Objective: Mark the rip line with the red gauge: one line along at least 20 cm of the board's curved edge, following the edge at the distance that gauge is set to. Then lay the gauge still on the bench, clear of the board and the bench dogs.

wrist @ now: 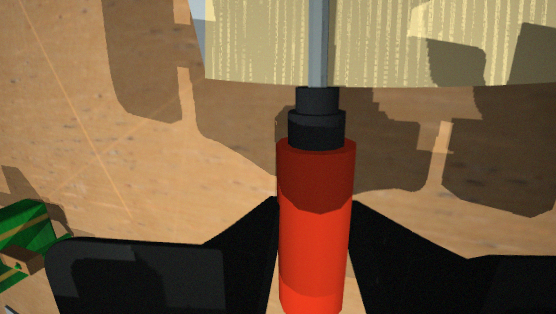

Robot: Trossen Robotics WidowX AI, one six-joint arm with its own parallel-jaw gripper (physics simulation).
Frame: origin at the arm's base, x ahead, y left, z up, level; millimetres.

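Seen in the pictures: gripper, fingertip midpoint: (312, 208).
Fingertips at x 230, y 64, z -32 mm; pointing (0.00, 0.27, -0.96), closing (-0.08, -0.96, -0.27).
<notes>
Pixels of each thing's middle, then the offset from my fingertips to it. "spot": a spot on its surface instead. Level surfaces: height alone.
- red gauge, body centre: (316, 145) dx +29, dy -3, dz +8 mm
- pale board, surface spot: (260, 45) spot: dx +64, dy +16, dz +5 mm
- green object, surface spot: (25, 225) spot: dx -41, dy +216, dz +3 mm
- bench, its level: dz -15 mm
The red gauge (316, 240) stands out between the black fingers of my gripper (312, 208), which is shut on its red handle. A black stepped collar sits at the handle's far end, and a grey rod runs from it up over the pale board (260, 45). The board lies at the top of the view, with its gently curved near edge facing the handle. The collar is right at this edge; I cannot tell whether it touches. The rod's far end is out of view. No marked line can be made out on the board.
A green object (25, 225) with brass-coloured strips and a small brown wooden block lies on the bench (55, 150) at the lower left, partly out of view. A grey-blue surface shows beside the board's left corner. Shadows fall across the bench and board.
</notes>
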